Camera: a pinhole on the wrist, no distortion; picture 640 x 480 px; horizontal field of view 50.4 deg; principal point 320.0 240.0 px. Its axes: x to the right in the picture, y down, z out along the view. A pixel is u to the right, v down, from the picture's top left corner.
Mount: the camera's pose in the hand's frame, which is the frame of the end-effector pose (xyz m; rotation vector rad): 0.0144 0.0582 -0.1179 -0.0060 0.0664 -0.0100
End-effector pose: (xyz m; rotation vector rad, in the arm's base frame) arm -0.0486 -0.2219 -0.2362 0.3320 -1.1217 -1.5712
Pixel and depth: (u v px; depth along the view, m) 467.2 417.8 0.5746
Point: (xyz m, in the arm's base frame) -0.3010 -0.1500 0.2179
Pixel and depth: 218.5 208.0 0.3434
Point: -0.1805 -0.0976 -0.0898
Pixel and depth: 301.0 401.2 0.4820
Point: -0.2140 -0.0659 0.0986
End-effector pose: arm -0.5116 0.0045 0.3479 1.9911 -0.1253 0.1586
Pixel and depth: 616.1 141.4 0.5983
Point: -0.1731 -0.4104 0.1869
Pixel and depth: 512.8 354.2 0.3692
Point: -0.3758 -0.2693 0.3816
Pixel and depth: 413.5 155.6 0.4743
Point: -0.3838 -0.3180 0.2242
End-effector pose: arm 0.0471 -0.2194 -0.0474 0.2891 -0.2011 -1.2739
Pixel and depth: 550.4 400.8 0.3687
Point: 0.1526 -0.3629 0.2261
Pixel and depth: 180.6 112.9 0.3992
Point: -0.0644 -0.2122 0.2198
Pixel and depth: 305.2 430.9 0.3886
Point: 0.1279 -0.2335 0.2622
